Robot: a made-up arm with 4 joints. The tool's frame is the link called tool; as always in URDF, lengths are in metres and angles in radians. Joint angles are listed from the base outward. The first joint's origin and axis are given. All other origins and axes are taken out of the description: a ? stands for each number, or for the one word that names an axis. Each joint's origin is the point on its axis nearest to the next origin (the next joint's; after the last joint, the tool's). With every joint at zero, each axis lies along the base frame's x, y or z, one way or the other. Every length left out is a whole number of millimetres.
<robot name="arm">
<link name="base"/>
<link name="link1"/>
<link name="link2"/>
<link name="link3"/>
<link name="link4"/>
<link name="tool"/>
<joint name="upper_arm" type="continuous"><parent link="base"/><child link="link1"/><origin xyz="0.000 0.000 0.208" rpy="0.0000 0.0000 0.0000"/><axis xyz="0 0 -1"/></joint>
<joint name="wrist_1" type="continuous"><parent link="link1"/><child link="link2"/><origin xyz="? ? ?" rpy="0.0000 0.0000 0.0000"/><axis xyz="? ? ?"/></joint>
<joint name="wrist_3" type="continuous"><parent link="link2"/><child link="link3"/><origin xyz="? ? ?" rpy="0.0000 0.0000 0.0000"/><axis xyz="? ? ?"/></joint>
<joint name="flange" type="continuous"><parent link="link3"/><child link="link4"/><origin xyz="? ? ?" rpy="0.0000 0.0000 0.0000"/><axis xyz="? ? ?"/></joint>
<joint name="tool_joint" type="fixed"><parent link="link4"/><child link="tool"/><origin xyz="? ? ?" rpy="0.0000 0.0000 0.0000"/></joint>
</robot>
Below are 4 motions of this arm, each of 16 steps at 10 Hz.
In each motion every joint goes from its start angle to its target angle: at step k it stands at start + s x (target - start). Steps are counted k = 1, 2, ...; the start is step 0. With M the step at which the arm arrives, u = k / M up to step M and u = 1 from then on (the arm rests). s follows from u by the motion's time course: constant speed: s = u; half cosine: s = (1 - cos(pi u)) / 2; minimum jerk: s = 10 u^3 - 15 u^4 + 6 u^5.
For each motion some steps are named. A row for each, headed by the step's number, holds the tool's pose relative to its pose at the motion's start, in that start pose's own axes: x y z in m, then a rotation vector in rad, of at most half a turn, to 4 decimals.
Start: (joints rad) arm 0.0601 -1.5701 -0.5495 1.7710
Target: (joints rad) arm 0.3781 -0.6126 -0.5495 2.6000
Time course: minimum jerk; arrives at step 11
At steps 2, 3, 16:
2: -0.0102 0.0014 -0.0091 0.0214 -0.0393 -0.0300
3: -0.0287 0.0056 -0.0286 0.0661 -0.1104 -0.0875
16: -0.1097 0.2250 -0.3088 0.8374 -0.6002 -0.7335

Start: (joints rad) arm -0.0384 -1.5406 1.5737 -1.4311
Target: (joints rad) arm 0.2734 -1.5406 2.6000 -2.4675
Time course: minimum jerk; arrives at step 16
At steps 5, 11, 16:
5: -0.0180 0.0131 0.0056 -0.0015 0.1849 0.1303
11: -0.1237 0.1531 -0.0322 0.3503 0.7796 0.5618
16: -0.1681 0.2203 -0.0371 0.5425 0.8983 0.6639

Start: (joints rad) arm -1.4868 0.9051 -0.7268 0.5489
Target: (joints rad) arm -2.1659 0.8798 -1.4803 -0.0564
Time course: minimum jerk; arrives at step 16
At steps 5, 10, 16:
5: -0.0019 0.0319 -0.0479 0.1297 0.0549 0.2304
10: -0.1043 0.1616 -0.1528 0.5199 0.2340 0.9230
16: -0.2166 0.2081 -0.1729 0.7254 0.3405 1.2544

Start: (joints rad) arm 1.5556 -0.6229 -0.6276 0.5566
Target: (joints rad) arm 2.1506 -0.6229 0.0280 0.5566
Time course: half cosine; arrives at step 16
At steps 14, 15, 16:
14: 0.0229 -0.0918 0.2289 -0.2733 -0.7214 -0.3454
15: 0.0184 -0.0941 0.2348 -0.2819 -0.7397 -0.3604
16: 0.0168 -0.0948 0.2368 -0.2849 -0.7458 -0.3655

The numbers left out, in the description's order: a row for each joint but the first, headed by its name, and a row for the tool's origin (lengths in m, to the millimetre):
wrist_1: xyz 0.077 0.247 0.000, axis -1 0 0
wrist_3: xyz 0.000 0.006 0.341, axis -1 0 0
flange: xyz 0.000 -0.067 -0.288, axis 0 0 -1
tool: xyz 0.045 -0.310 0.000

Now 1 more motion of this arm.
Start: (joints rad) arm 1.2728 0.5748 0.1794 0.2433
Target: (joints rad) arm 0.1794 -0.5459 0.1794 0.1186
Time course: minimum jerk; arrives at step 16
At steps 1, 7, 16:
1: 0.0002 0.0000 -0.0010 0.0028 -0.0010 0.0020
7: 0.0576 0.0615 -0.1599 0.4618 -0.1199 0.4101
16: 0.0672 0.3518 -0.3022 1.0389 -0.0376 1.2392

